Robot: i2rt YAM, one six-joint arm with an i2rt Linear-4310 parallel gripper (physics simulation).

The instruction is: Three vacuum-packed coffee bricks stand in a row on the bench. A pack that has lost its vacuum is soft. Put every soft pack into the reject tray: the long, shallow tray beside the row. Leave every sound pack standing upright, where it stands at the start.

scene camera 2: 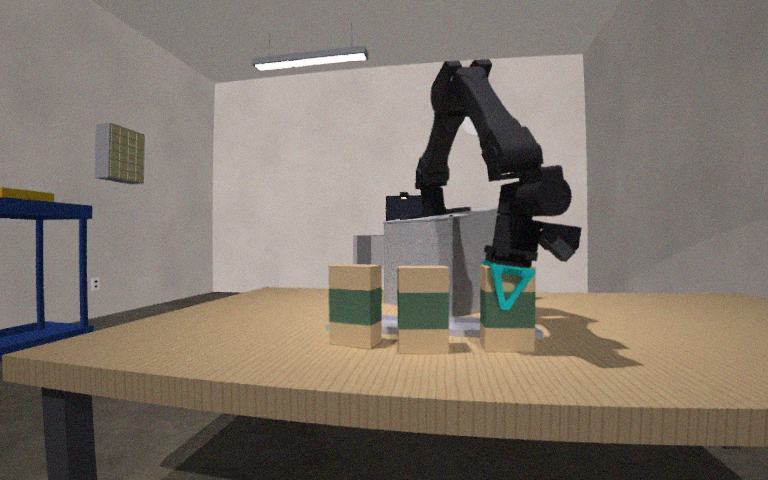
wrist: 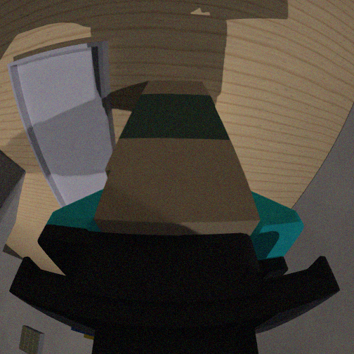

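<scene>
Three tan coffee packs with green bands stand upright in a row in the scene view: the left pack (scene camera 2: 354, 306), the middle pack (scene camera 2: 423, 309) and the right pack (scene camera 2: 508, 338) (wrist: 175, 172). My gripper (scene camera 2: 506, 302) (wrist: 173, 178) points down over the right pack, with its teal fingers against both sides of the pack's upper part. It is shut on this pack, which stands on the bench. The far finger is hidden in the scene view. The long, shallow, pale reject tray (scene camera 2: 465, 326) (wrist: 55, 90) lies behind the row and beside the held pack. It looks empty in the wrist view.
The wooden bench (scene camera 2: 226, 350) (wrist: 285, 115) carries the packs and tray. A grey pedestal (scene camera 2: 416, 249) under the arm's base stands behind the tray. A blue shelf unit (scene camera 2: 83, 271) stands at the far left. The arm's shadow falls right of the held pack.
</scene>
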